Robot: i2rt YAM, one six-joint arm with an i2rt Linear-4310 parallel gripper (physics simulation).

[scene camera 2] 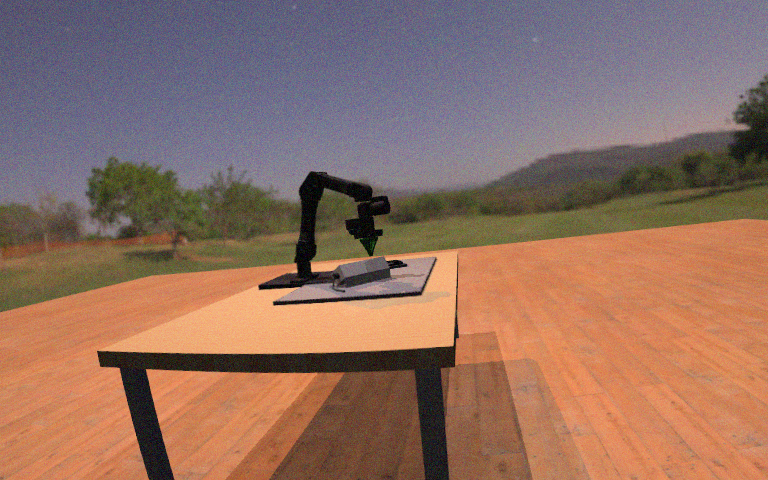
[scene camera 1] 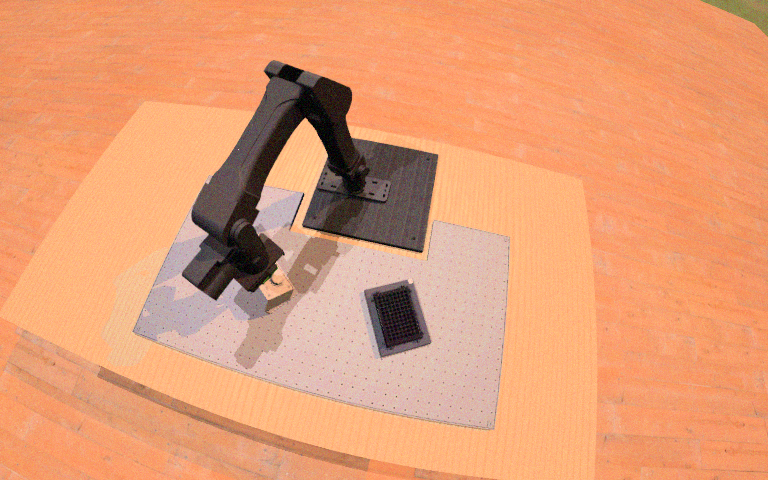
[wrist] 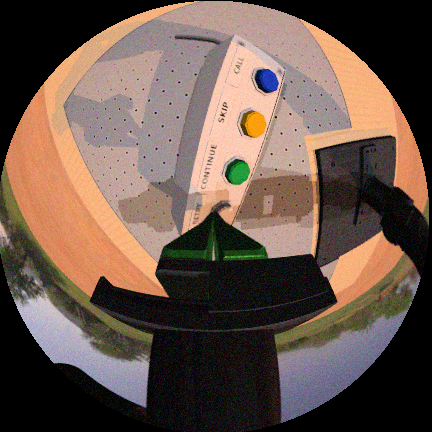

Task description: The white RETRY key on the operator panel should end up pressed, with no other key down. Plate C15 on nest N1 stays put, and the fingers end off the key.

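Observation:
The operator panel is a pale sloped box. In the wrist view the white RETRY key is shaded and partly hidden by the fingertips; in scene camera 1 the key shows beside the gripper. My gripper is shut and empty, its green tips over or at the key. I cannot tell contact or key depth. The green CONTINUE, yellow SKIP and blue CALL keys look raised. Dark plate C15 sits on nest N1.
The perforated grey board lies under the panel and nest. The dark base plate carries the arm's foot. A cable leaves the panel's far end. Arm shadows fall across the panel and board.

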